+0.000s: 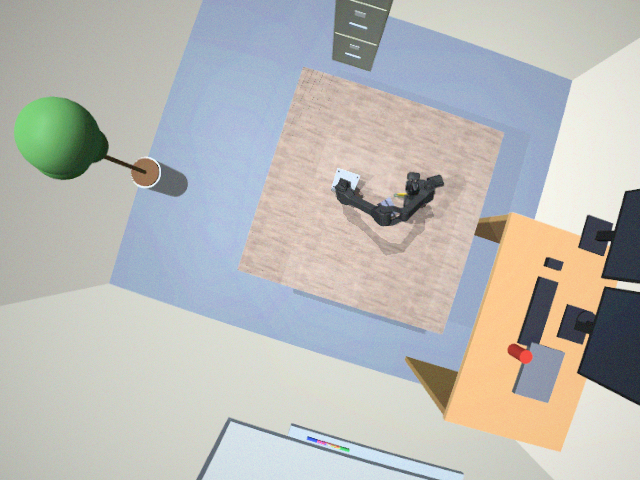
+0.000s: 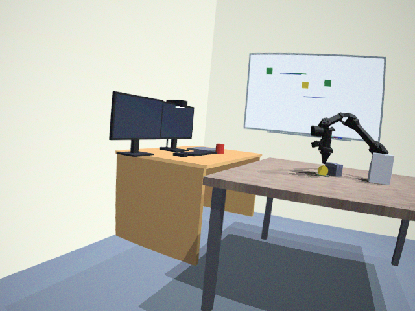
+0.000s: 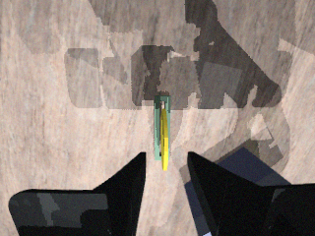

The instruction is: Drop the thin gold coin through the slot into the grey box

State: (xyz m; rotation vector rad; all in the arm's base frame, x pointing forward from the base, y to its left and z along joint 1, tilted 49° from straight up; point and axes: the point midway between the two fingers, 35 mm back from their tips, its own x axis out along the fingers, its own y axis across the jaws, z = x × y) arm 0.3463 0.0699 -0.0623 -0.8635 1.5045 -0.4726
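Right now the gold coin is 4 cm below my gripper tip.
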